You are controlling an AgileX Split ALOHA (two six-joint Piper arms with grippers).
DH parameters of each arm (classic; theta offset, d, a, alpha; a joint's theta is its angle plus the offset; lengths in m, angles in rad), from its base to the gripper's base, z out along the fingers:
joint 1: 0 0.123 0 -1.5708
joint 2: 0.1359 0 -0.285 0
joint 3: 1.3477 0 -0.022 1.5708
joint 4: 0 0.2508 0 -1.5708
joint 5: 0 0 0.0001 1.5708
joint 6: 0 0.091 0 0
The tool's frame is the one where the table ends.
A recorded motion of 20 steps. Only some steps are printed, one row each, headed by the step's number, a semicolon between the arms.
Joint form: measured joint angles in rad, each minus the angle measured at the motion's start. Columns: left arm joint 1, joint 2, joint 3, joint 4, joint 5, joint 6; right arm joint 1, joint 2, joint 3, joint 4, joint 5, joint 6.
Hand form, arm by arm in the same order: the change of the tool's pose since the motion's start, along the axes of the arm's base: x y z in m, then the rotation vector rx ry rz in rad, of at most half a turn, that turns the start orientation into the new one. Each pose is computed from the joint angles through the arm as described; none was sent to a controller.
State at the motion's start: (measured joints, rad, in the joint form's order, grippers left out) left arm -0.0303 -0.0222 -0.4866 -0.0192 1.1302 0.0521; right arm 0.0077 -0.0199 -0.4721 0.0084 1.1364 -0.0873
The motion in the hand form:
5: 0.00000 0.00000 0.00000 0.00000 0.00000 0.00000; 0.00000 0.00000 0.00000 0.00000 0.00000 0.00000
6: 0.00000 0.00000 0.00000 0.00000 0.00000 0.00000; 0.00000 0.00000 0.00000 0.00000 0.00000 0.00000
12: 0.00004 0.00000 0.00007 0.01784 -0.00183 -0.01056; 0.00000 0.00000 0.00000 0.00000 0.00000 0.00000
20: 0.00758 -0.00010 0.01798 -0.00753 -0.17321 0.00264; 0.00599 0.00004 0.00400 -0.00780 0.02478 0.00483
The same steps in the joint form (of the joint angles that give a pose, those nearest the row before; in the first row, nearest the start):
5: 0.0000 0.0000 0.0000 0.0000 0.0000 0.0000; 0.0000 0.0000 0.0000 0.0000 0.0000 0.0000
6: 0.0000 0.0000 0.0000 0.0000 0.0000 0.0000; 0.0000 0.0000 0.0000 0.0000 0.0000 0.0000
12: 0.0000 0.0000 0.0000 0.0000 -0.0009 0.0208; 0.0000 0.0000 0.0000 0.0000 0.0000 0.0000
20: 0.0000 0.0144 -0.0129 -0.0003 -0.1750 -0.0001; 0.0000 0.0461 -0.0107 0.0000 -0.0105 -0.0091

